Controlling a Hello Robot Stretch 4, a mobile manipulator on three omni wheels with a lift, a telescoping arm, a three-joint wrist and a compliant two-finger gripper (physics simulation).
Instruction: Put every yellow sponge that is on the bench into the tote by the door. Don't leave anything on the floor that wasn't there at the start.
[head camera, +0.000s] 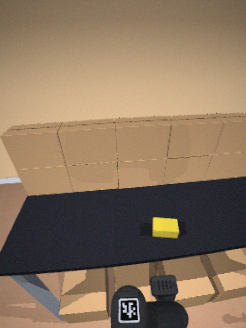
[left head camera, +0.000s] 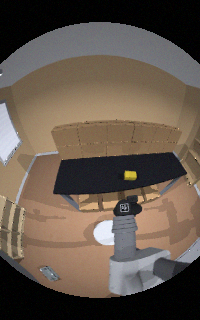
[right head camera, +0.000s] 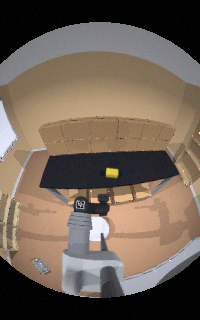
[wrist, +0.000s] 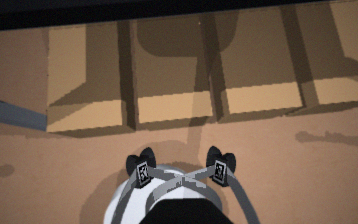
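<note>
One yellow sponge (head camera: 165, 227) (left head camera: 130, 175) (right head camera: 112, 173) lies on the black bench top (head camera: 75, 225) (left head camera: 85, 175) (right head camera: 70, 170), right of the middle in the head camera view. My gripper (wrist: 180, 159) is open, its two fingertips apart with floor and my white base showing between and below them. It points down in front of the bench's near edge, apart from the sponge. The sponge does not show in the wrist view. A grey tote (left head camera: 49, 273) (right head camera: 41, 266) stands on the floor at the lower left in the left and right head views.
Open cardboard boxes (head camera: 85, 295) (wrist: 175, 107) stand under the bench, and stacked boxes (head camera: 90, 150) stand behind it. A grey bench leg (head camera: 37, 295) stands at the left. Wooden shelves (left head camera: 22, 232) (right head camera: 18, 225) stand at the left. My white base (left head camera: 103, 233) (right head camera: 99, 229) is below the arm.
</note>
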